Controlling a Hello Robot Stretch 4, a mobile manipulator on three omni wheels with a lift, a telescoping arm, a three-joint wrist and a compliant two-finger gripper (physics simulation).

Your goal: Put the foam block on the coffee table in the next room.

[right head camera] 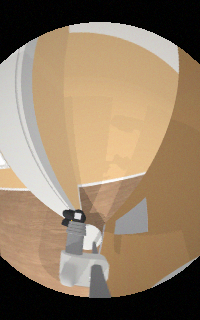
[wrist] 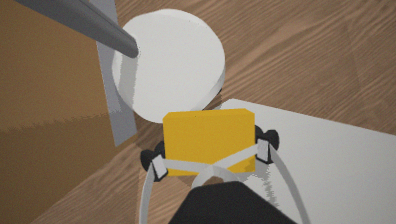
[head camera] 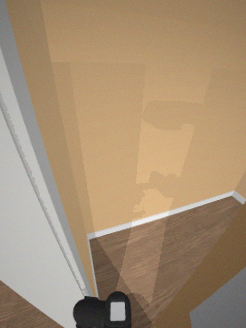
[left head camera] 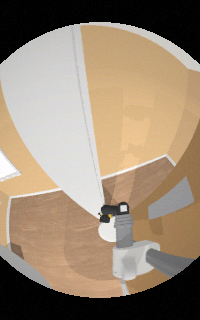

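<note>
The yellow foam block (wrist: 209, 132) is held between the two fingertips of my gripper (wrist: 208, 145) in the wrist view. The gripper is shut on it, with one black fingertip against each short side. In the left head view, small yellow bits show at the dark gripper end, low in the middle. In the head view, black wrist parts at the bottom edge hide the block. The coffee table does not show in these views.
A tall white door-like panel (head camera: 25, 210) (left head camera: 45, 100) (wrist: 330, 155) stands close to the gripper. A tan wall (head camera: 115, 150) (left head camera: 140, 100) (right head camera: 120, 100) is ahead, with another wall close on the right. A grey panel (left head camera: 172, 200) (right head camera: 134, 217) is on the right wall. My round white base (wrist: 170, 65) is beside the wall.
</note>
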